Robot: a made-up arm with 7 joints. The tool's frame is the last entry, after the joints.
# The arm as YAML. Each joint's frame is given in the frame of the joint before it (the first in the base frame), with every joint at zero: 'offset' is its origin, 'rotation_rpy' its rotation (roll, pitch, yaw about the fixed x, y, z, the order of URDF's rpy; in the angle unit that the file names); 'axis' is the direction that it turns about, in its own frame. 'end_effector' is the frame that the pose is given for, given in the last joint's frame.
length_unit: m
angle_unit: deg
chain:
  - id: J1
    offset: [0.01, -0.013, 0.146]
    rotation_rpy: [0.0, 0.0, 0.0]
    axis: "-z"
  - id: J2
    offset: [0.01, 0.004, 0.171]
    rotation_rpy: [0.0, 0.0, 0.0]
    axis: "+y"
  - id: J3
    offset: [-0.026, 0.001, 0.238]
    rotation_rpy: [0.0, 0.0, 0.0]
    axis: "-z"
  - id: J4
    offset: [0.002, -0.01, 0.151]
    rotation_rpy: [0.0, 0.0, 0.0]
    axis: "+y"
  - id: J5
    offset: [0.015, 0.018, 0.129]
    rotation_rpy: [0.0, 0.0, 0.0]
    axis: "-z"
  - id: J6
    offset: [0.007, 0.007, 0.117]
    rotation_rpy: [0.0, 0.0, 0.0]
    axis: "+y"
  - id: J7
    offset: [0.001, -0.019, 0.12]
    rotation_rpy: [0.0, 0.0, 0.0]
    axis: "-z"
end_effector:
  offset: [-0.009, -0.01, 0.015]
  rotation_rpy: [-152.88, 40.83, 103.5]
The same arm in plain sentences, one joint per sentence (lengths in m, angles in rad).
The arm has seven revolute joints in a row. What follows holds with every joint at zero, and every direction is one of the base frame's. The first joint lies 0.0100 m along +x and 0.0130 m along -y and 0.1460 m along +z from the base frame's origin and rotates about -z. The second joint lies 0.0100 m along +x and 0.0040 m along +y and 0.1710 m along +z from the first joint and rotates about +y. The third joint lies 0.0260 m along -x and 0.0010 m along +y and 0.2380 m along +z from the second joint and rotates about -z. The fourth joint lies 0.0020 m along +x and 0.0100 m along -y and 0.1510 m along +z from the third joint and rotates about +y. The fifth joint lies 0.0150 m along +x and 0.0180 m along +y and 0.1290 m along +z from the fourth joint and rotates about -z. The sixth joint lies 0.0070 m along +x and 0.0070 m along +y and 0.1170 m along +z from the fifth joint and rotates about +y. The seventh joint lies 0.0010 m along +x and 0.0190 m along -y and 0.1200 m along +z from the sixth joint and rotates about -z. The tool frame, which is the frame that the pose is given for, lies 0.0090 m along -x and 0.0100 m along -y and 0.0150 m along +z from the seventh joint; its axes are the base frame's turned by roll -2.6683, pitch 0.7126 and yaw 1.8064 rad (as in URDF: about the fixed x, then y, then z).
